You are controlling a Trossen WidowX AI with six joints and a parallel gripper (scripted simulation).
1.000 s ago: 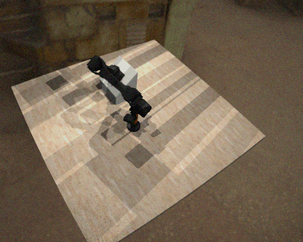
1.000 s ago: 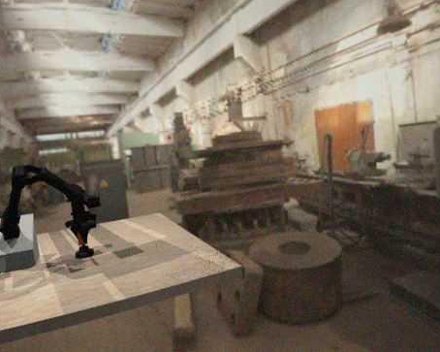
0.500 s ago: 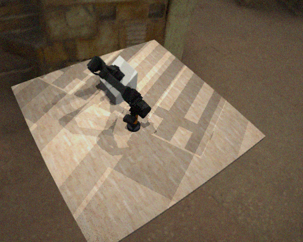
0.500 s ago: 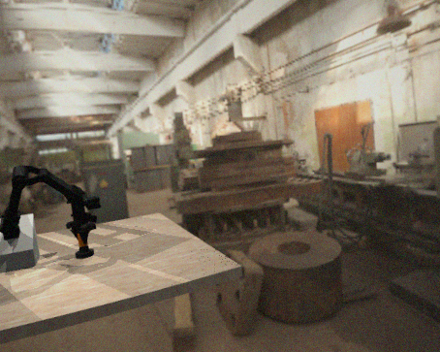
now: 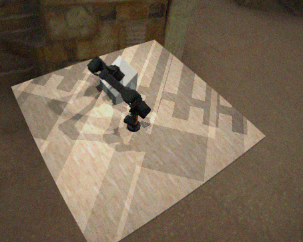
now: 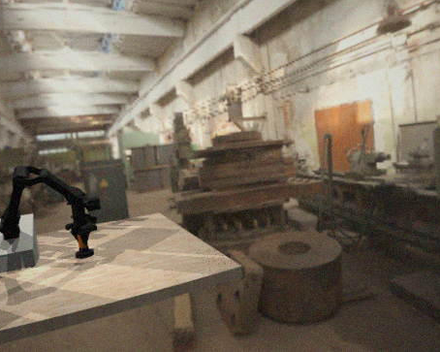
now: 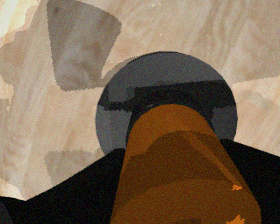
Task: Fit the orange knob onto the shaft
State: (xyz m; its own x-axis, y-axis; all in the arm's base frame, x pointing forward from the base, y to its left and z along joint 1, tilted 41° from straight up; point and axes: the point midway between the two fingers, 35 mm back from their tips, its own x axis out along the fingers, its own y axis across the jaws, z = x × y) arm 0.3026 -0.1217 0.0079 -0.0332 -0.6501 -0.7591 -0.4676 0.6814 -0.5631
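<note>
The orange knob is 2 cm above my gripper tip. Round my gripper tip: round pedestal: 2 cm below.
</note>
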